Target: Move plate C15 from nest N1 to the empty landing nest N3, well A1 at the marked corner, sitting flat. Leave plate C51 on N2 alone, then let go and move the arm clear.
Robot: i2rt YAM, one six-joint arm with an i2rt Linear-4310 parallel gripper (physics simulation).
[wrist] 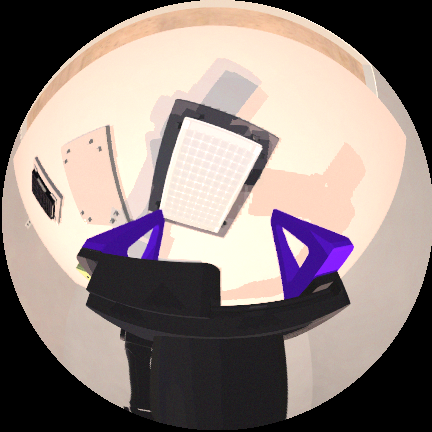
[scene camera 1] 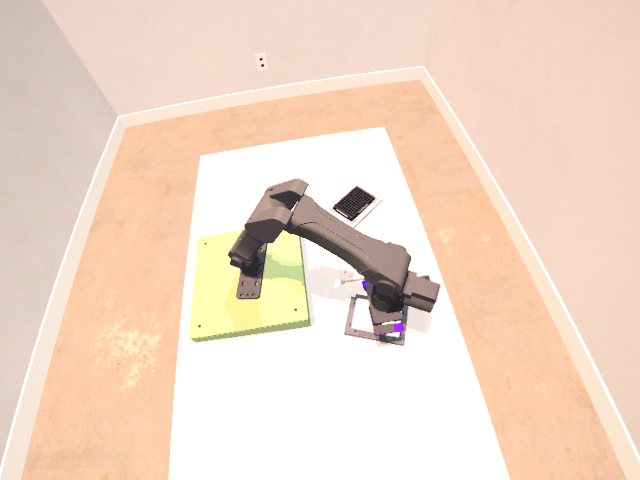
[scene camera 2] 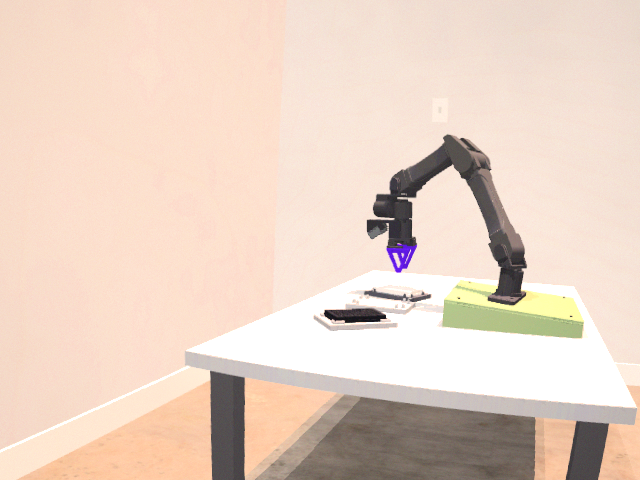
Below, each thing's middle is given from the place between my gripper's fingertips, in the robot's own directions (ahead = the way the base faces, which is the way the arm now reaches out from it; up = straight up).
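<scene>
White-framed black grid plate [scene camera 1: 357,200]: 42 cm left of my hand, 5 cm behind, 6 cm below. White gridded plate [wrist: 209,164]: 2 cm left of my hand, 6 cm below; going by their middles, nearest to my hand of the things named here.
</scene>
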